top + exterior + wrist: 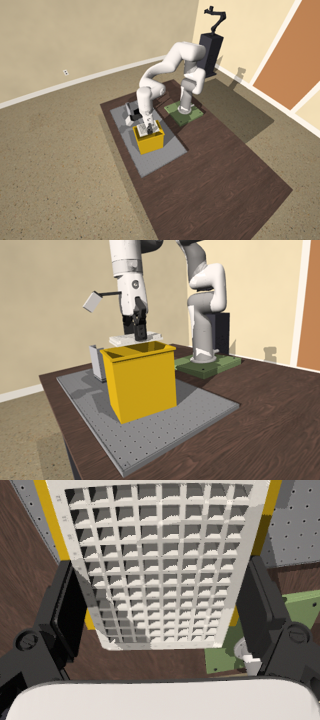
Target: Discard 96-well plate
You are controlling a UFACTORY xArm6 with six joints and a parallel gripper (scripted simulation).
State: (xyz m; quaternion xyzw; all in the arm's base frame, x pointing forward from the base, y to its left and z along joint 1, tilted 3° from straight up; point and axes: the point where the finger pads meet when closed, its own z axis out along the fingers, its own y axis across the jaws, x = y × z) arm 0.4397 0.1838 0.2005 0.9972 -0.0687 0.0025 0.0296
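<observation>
Right now my hand is 1 cm above the white 96-well plate. Also, from my hand: yellow plastics bin W1: 13 cm below.
</observation>
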